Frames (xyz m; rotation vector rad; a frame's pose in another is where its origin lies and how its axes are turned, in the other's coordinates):
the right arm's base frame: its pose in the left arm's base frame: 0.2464 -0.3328 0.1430 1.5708 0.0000 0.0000
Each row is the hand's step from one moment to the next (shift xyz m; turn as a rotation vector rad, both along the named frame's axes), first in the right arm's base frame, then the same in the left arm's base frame.
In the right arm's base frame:
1: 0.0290 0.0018 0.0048 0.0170 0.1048 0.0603
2: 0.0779 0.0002 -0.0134 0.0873 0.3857 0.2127
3: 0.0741 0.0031 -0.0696 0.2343 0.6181 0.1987
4: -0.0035 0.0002 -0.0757 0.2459 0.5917 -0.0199
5: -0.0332 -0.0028 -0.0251 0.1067 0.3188 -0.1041
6: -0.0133 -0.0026 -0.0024 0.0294 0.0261 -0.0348
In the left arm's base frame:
1: 0.0290 -0.0048 0.0018 0.0170 -0.0603 0.1048
2: 0.0779 0.0134 0.0002 0.0873 -0.2127 0.3857
3: 0.0741 0.0696 0.0031 0.2343 -0.1987 0.6181
4: -0.0035 0.0757 0.0002 0.2459 0.0199 0.5917
5: -0.0332 0.0251 -0.0028 0.1067 0.1041 0.3188
6: -0.0133 0.0024 -0.0026 0.0294 0.0348 0.0261

